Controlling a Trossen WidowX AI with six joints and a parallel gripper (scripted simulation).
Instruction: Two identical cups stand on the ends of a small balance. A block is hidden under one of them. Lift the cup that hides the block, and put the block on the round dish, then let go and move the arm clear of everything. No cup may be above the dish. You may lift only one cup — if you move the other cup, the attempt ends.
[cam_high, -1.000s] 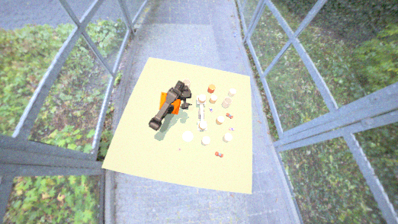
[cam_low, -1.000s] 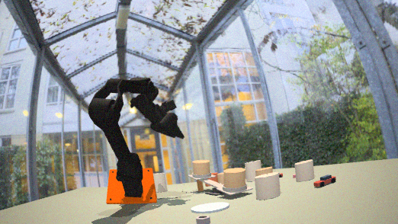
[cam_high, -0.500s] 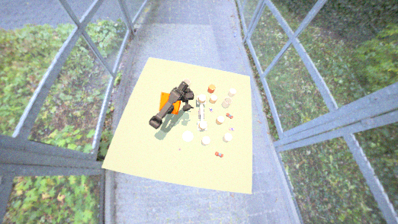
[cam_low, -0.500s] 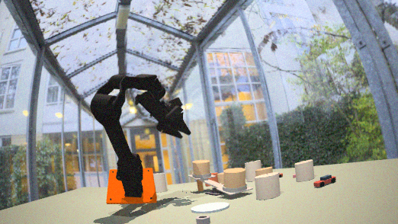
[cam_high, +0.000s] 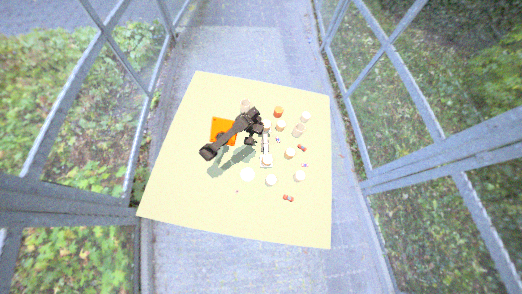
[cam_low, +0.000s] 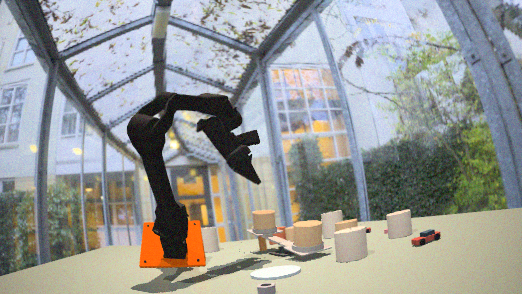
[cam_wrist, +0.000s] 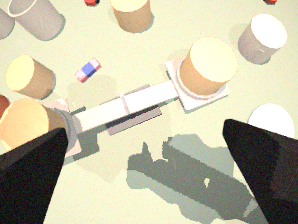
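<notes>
The pale green block is 170 mm below my gripper tip, 90 mm ahead of it and 80 mm to the right of it. Also, from my gripper tip: balance 190 mm below, 60 mm ahead, 50 mm to the left; balance beam 180 mm below, 60 mm ahead, 50 mm to the left; round pale dish 210 mm to the right, 210 mm below, 10 mm behind.
</notes>
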